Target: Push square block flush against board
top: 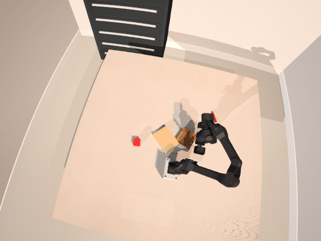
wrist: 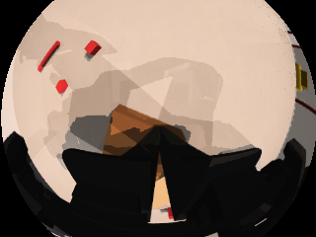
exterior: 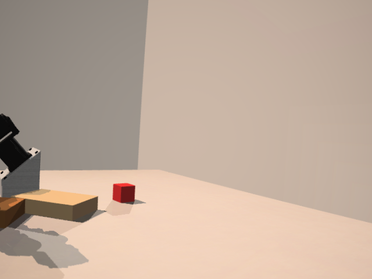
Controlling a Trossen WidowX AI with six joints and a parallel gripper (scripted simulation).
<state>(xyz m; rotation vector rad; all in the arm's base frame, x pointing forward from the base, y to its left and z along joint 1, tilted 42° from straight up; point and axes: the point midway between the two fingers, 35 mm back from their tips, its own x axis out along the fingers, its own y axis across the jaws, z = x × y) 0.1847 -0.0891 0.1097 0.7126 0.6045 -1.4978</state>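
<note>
The square block lies 3 cm ahead of my gripper tip, 6 cm to the left of it and 5 cm below it. The rest, counted from my gripper tip: thin red stick: 22 cm ahead, 13 cm to the right, 6 cm below; red cube: 5 cm behind, 37 cm to the left, 5 cm below; board: 19 cm to the left, 5 cm below.
</note>
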